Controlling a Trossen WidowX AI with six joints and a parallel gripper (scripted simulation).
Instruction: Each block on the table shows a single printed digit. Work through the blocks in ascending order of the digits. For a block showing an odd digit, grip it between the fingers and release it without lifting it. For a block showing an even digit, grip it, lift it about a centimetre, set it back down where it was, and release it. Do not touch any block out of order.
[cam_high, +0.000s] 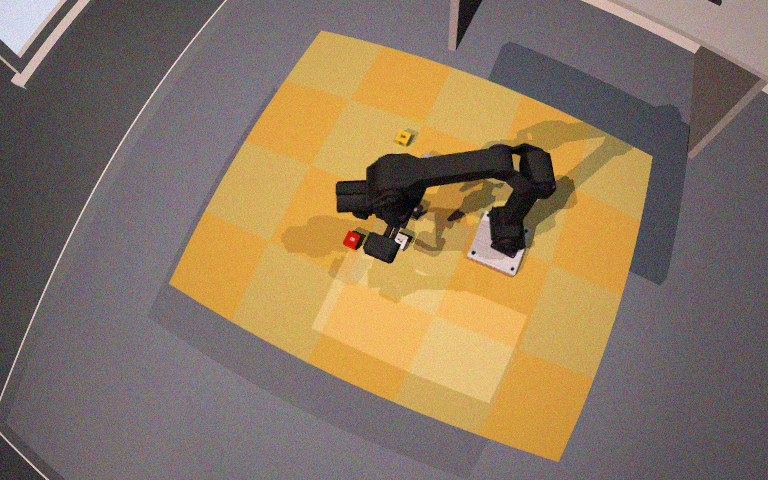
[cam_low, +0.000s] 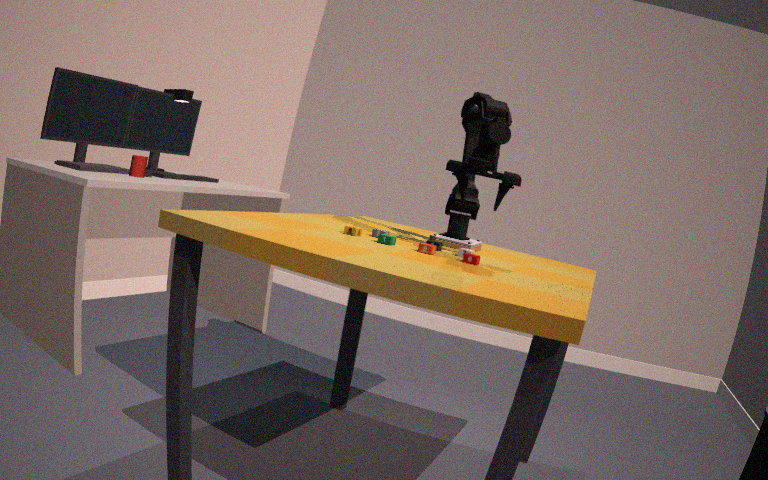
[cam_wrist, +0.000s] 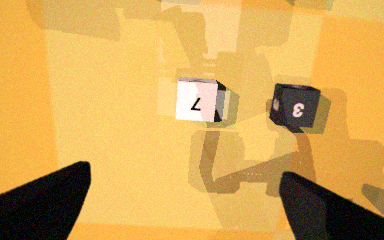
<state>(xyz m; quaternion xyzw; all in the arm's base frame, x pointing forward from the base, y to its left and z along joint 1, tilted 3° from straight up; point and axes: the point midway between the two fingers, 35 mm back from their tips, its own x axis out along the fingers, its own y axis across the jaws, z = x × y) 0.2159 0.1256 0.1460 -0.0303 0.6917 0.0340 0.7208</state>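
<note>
Right now my gripper tip is 14 cm short of the green block, 16 cm to the left of it and 11 cm above it. The rest, counted from my gripper tip: dark block: 1 cm ahead, 9 cm to the right, 11 cm below; white block: 1 cm to the right, 11 cm below; red block: 10 cm ahead, 4 cm to the left, 11 cm below.
</note>
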